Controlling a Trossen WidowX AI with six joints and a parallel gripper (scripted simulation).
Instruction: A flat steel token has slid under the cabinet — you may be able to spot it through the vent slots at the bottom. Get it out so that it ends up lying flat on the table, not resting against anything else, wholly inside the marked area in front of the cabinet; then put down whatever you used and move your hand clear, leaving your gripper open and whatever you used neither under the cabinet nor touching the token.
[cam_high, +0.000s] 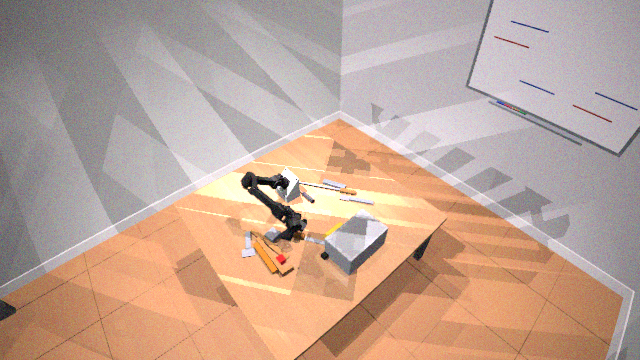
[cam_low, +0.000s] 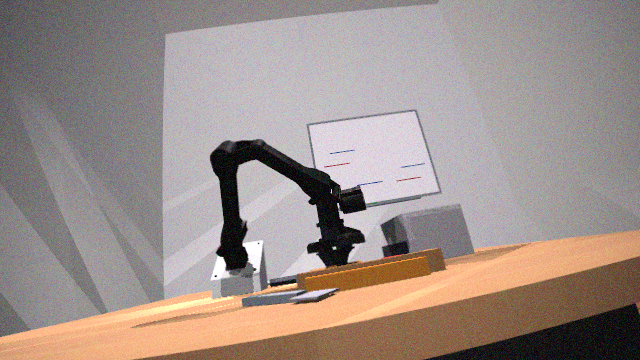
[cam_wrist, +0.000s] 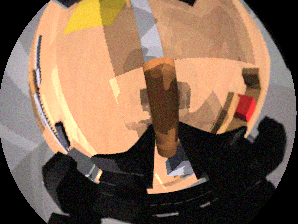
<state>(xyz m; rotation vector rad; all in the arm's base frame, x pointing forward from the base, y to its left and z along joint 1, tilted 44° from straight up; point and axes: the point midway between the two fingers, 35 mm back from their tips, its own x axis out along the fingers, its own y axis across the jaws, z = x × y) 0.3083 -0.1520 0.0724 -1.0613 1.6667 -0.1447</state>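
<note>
Right now my gripper tip is 6 cm past the grey block, 10 cm to the left of it and 1 cm below it. The rest, counted from my gripper tip: orange bar (4 cm ahead, 21 cm to the right, 1 cm above); thin wooden stick (3 cm behind, 14 cm to the right); red block (11 cm ahead, 15 cm to the right, 1 cm above).
</note>
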